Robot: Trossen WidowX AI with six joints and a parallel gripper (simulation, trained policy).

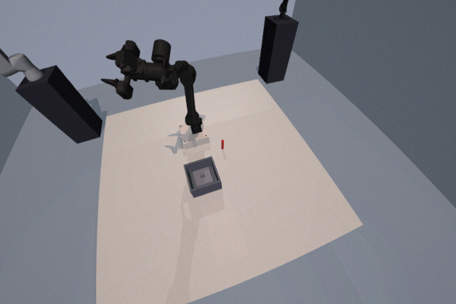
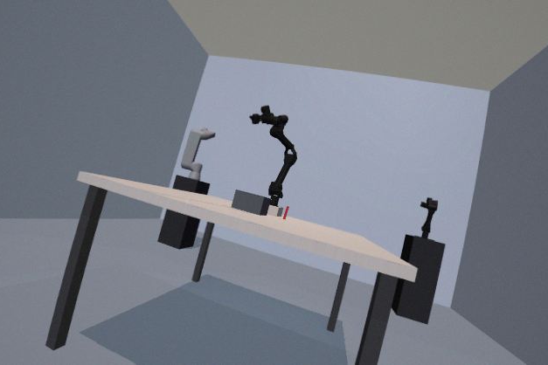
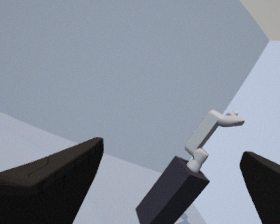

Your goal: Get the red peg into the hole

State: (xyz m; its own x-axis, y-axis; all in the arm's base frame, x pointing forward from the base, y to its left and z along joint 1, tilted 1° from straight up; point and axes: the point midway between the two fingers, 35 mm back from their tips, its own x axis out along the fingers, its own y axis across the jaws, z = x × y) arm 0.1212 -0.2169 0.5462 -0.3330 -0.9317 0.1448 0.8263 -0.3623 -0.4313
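Now: gripper tip 4 cm short of the red peg, 38 cm to the right of it and 57 cm above it. Round my gripper tip: grey box 21 cm ahead, 21 cm to the left, 58 cm below.
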